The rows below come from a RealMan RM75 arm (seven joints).
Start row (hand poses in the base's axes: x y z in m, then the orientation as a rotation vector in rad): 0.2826, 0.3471, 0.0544, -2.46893, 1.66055, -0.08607
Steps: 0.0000, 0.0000, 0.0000, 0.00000, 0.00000, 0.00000; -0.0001, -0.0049, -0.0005, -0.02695, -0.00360, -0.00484; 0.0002, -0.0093, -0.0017, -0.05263, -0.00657, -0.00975; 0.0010, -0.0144, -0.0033, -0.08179, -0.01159, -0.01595; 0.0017, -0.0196, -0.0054, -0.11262, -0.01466, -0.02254; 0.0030, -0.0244, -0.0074, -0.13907, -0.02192, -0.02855; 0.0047, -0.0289, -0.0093, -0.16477, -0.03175, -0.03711; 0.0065, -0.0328, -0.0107, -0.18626, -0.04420, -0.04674; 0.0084, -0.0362, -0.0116, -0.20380, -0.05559, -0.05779; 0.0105, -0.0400, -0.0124, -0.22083, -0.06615, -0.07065; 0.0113, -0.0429, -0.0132, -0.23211, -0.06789, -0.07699; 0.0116, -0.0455, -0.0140, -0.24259, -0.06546, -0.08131; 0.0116, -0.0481, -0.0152, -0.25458, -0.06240, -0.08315; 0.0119, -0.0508, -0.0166, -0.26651, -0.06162, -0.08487; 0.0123, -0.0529, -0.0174, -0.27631, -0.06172, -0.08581; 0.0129, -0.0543, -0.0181, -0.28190, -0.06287, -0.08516; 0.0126, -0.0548, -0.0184, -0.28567, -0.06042, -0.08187; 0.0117, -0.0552, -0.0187, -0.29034, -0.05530, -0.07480; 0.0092, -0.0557, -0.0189, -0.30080, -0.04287, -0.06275
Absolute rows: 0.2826, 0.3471, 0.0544, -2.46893, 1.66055, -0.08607; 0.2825, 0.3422, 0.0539, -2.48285, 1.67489, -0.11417; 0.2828, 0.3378, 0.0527, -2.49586, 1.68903, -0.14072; 0.2836, 0.3327, 0.0511, -2.50907, 1.70508, -0.17332; 0.2843, 0.3275, 0.0490, -2.52371, 1.72290, -0.20548; 0.2856, 0.3227, 0.0470, -2.53343, 1.73655, -0.23916; 0.2873, 0.3182, 0.0451, -2.53881, 1.75191, -0.27597; 0.2891, 0.3143, 0.0437, -2.53865, 1.76586, -0.31251; 0.2910, 0.3109, 0.0428, -2.53478, 1.78060, -0.34440; 0.2931, 0.3071, 0.0420, -2.52904, 1.79772, -0.37514; 0.2939, 0.3042, 0.0412, -2.52979, 1.80870, -0.38888; 0.2942, 0.3016, 0.0404, 2.52966, -1.81573, 0.39589; 0.2942, 0.2990, 0.0392, 2.51849, -1.80994, 0.40096; 0.2945, 0.2963, 0.0378, 2.50828, -1.80438, 0.40901; 0.2949, 0.2942, 0.0370, 2.50058, -1.79934, 0.41653; 0.2955, 0.2928, 0.0363, 2.49768, -1.79518, 0.42212; 0.2952, 0.2923, 0.0360, 2.49727, -1.78838, 0.42120; 0.2943, 0.2919, 0.0357, 2.49878, -1.77598, 0.41691; 0.2918, 0.2914, 0.0355, 2.49814, -1.75275, 0.40650
